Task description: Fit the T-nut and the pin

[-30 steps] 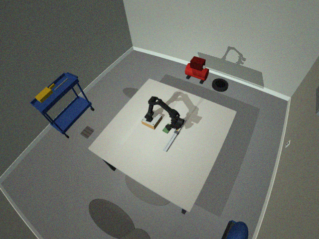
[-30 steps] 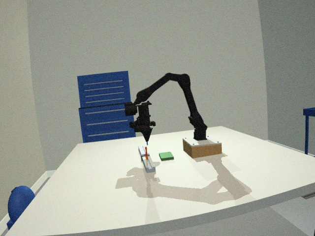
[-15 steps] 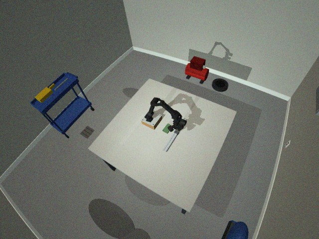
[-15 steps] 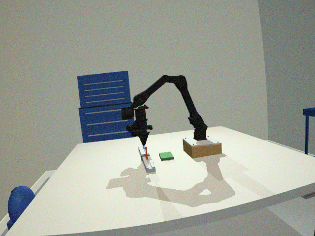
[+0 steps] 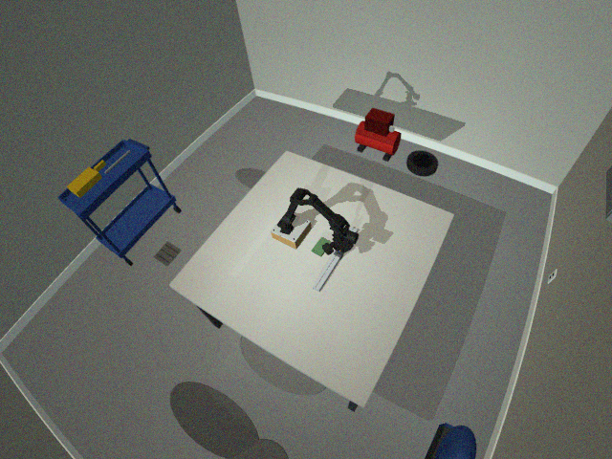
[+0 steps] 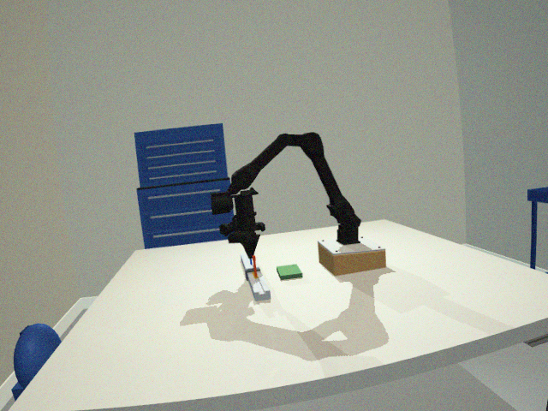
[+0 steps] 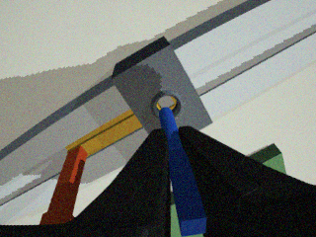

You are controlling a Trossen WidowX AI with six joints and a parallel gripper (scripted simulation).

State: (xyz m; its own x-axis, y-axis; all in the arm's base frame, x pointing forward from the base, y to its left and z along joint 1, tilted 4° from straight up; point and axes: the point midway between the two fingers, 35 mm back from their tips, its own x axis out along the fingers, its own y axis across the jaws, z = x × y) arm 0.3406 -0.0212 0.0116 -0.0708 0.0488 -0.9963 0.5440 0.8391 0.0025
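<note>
Right now my gripper tip is 5 cm above the aluminum rail and 1 cm to the left of it. The rest, counted from my gripper tip: blue pin: right at my gripper tip; green tray: 13 cm behind, 6 cm below.
</note>
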